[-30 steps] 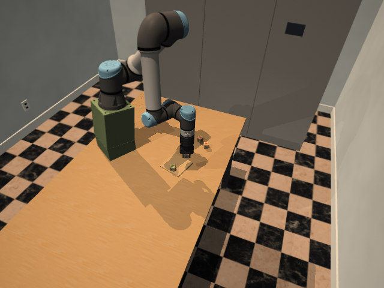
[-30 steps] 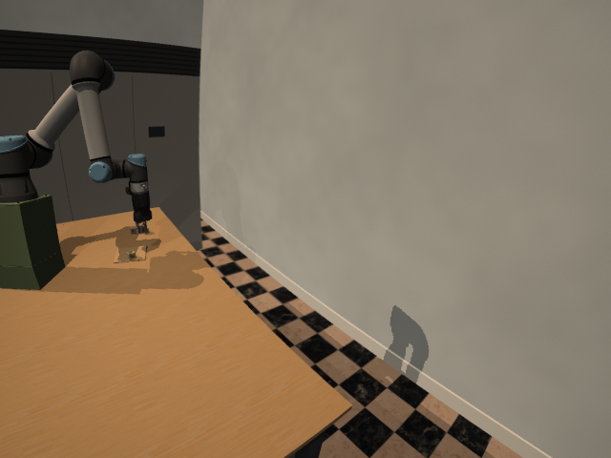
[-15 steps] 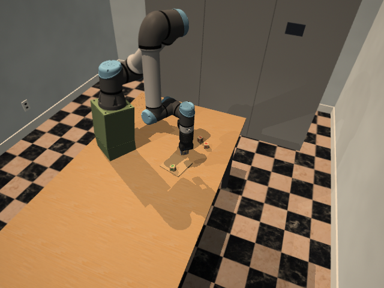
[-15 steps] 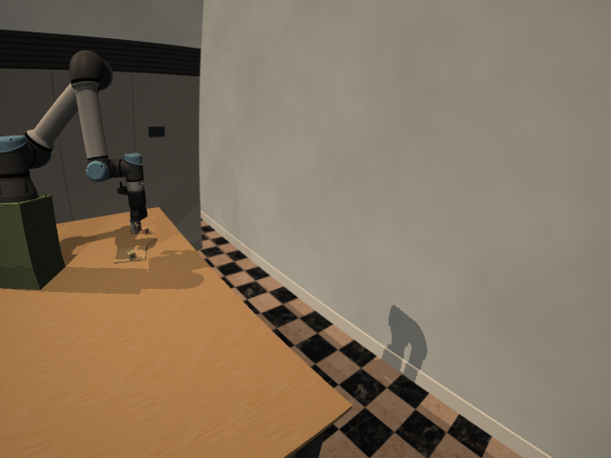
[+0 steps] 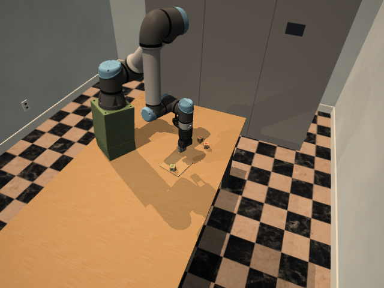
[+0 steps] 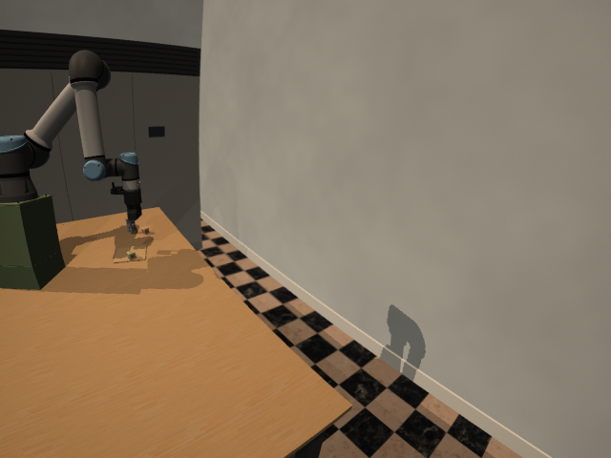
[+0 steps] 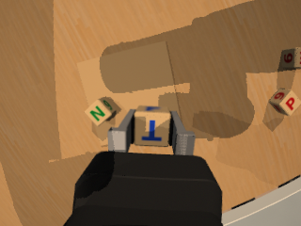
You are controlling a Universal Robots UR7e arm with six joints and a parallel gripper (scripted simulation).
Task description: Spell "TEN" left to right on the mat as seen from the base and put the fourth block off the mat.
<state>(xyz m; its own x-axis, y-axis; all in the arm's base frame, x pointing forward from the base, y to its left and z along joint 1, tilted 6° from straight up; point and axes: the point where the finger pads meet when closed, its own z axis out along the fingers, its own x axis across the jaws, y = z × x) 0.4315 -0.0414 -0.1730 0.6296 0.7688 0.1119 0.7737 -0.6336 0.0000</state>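
Right now my hand is 30 mm past the mat, 20 mm to the left of it and 120 mm above it.
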